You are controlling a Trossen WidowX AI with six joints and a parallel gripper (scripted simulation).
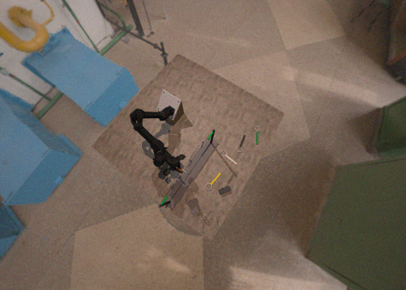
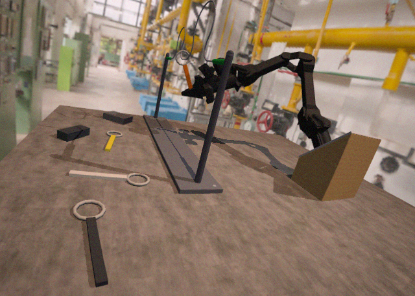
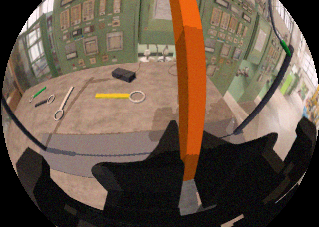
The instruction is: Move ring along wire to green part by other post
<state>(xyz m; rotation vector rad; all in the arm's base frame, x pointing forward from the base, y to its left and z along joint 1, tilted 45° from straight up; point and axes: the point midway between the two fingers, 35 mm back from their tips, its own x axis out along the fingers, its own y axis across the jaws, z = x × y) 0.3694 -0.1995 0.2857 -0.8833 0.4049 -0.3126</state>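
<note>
My gripper tip is 90 mm below the orange-handled ring, 10 mm to the right of it and 10 mm short of it. From my gripper tip the other things lie so: yellow-handled ring (220 mm ahead, 170 mm below, 80 mm to the left); dark-handled ring (490 mm to the left, 240 mm ahead, 170 mm below); cream-handled ring (330 mm to the left, 200 mm ahead, 170 mm below).
</note>
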